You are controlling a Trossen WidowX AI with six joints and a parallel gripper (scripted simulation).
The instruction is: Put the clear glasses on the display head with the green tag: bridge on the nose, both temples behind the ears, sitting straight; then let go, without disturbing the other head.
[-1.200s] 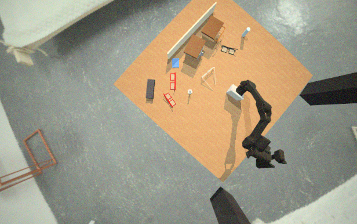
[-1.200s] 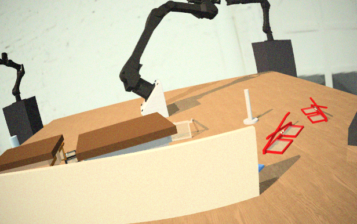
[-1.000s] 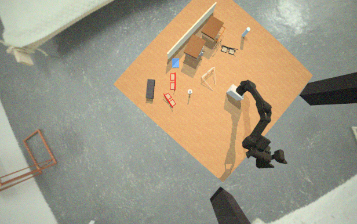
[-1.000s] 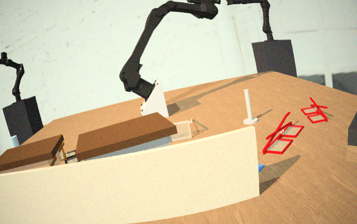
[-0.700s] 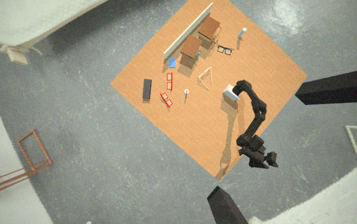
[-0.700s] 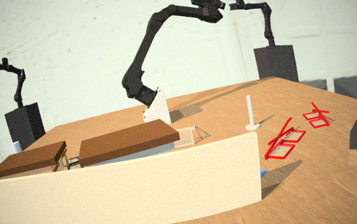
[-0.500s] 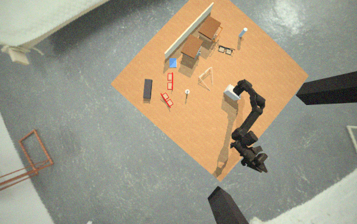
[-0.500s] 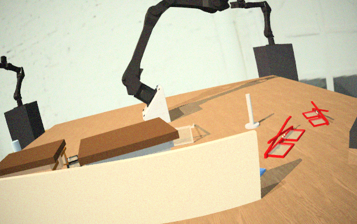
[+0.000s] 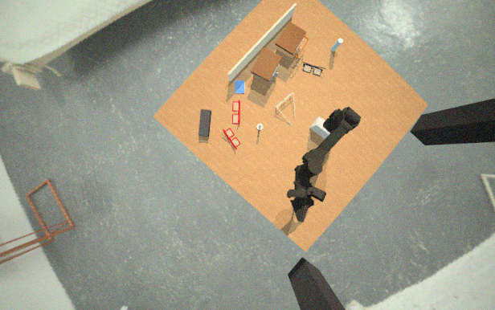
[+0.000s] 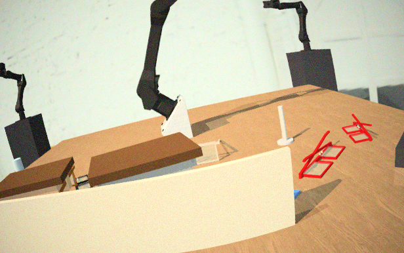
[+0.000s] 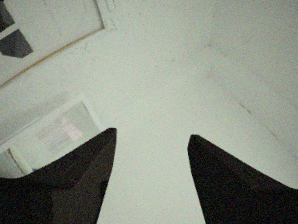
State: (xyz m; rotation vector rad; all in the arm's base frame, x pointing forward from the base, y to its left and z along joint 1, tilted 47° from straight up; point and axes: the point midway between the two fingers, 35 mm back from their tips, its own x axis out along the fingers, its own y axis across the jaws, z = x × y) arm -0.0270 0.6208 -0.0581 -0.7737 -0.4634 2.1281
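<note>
The grey stand is 48 cm below my gripper tip, 34 cm ahead of it and 26 cm to the right of it. Also, from my gripper tip: blue tag (60 cm ahead, 50 cm below, 38 cm to the right); then dark block (62 cm ahead, 49 cm below, 6 cm to the right); then brown display head (78 cm to the right, 50 cm ahead, 45 cm below).
</note>
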